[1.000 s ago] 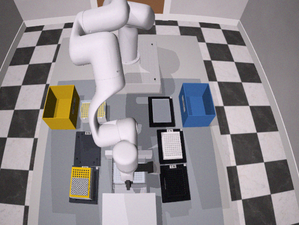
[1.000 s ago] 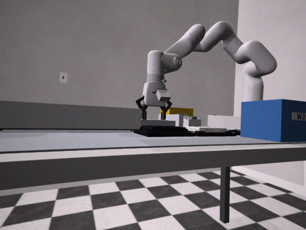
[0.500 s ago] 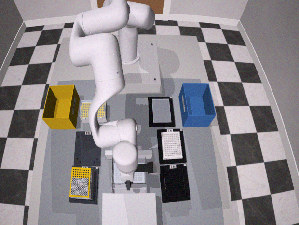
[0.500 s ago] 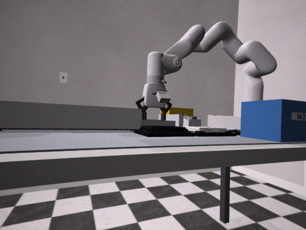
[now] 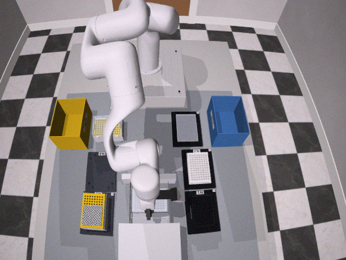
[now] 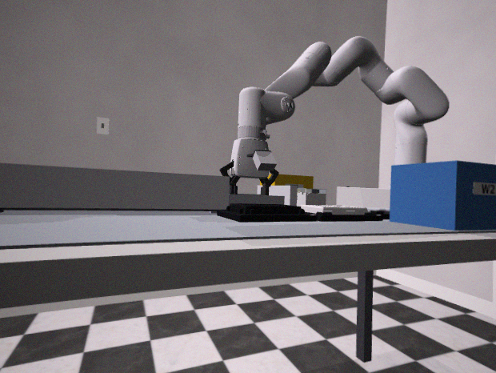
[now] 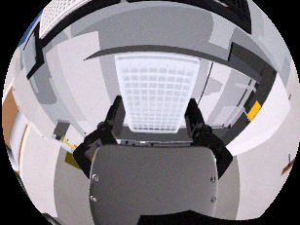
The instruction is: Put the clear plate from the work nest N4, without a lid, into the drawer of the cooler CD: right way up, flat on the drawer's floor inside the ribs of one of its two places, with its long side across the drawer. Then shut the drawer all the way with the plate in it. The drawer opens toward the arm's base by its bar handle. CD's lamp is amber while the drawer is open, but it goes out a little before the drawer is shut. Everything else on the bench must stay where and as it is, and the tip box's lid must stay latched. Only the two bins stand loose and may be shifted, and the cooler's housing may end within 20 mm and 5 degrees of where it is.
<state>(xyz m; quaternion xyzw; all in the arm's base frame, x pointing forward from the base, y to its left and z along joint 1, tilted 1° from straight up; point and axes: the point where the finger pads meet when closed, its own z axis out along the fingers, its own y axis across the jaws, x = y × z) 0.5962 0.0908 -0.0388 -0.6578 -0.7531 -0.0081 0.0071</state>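
The clear plate is 1 cm below my hand. From my hand the other things lie so: cooler drawer 3 cm ahead, 1 cm below; white cooler CD 17 cm ahead, 2 cm to the left; black plate 2 cm ahead, 20 cm to the left, 2 cm below.
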